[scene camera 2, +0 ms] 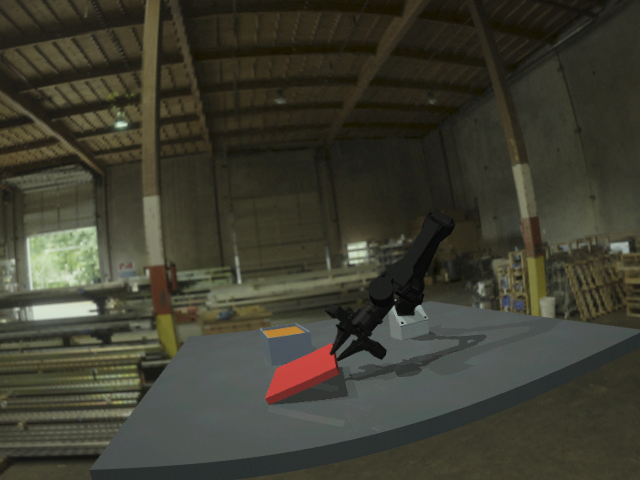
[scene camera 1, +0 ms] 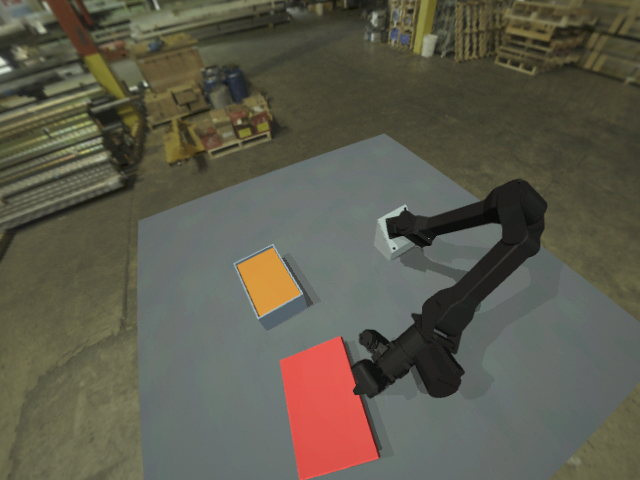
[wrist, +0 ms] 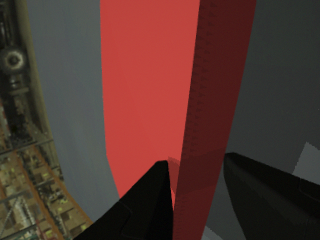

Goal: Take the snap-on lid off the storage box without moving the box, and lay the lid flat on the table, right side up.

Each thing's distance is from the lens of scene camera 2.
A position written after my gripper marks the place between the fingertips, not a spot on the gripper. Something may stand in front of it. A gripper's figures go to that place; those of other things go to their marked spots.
my gripper (scene camera 2: 333,357): 0.94 m
red lid (scene camera 2: 319,365): 0.90 m
